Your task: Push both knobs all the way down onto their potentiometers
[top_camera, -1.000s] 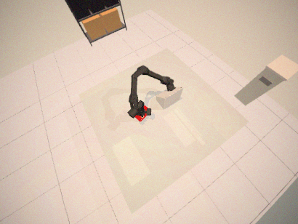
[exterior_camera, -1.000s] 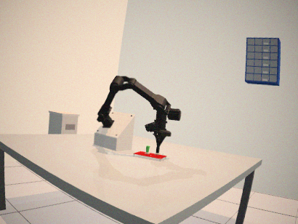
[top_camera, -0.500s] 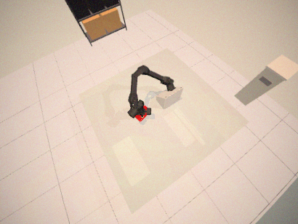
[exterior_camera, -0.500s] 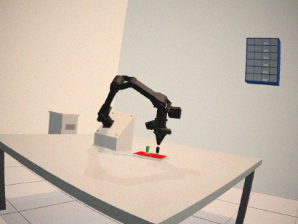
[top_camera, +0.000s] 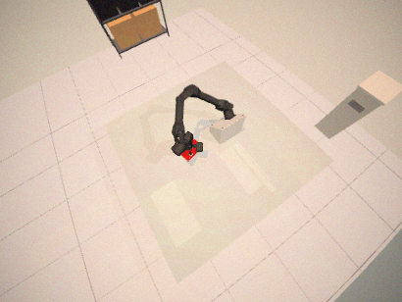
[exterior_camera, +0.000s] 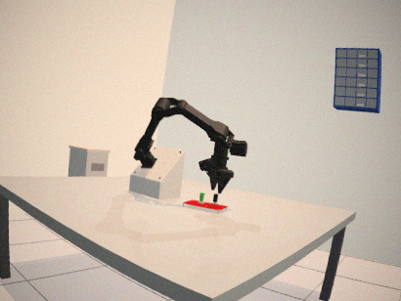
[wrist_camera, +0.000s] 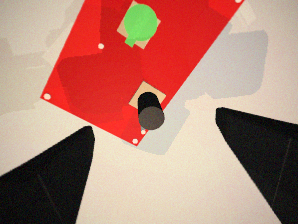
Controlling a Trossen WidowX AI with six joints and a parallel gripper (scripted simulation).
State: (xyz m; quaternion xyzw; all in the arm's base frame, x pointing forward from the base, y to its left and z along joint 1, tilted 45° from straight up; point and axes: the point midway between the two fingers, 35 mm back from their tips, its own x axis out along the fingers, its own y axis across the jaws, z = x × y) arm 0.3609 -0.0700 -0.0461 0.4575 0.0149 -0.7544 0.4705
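My gripper tip is 30 mm above the black knob. Round my gripper tip: green knob (40 mm behind, 40 mm to the right, 20 mm below).
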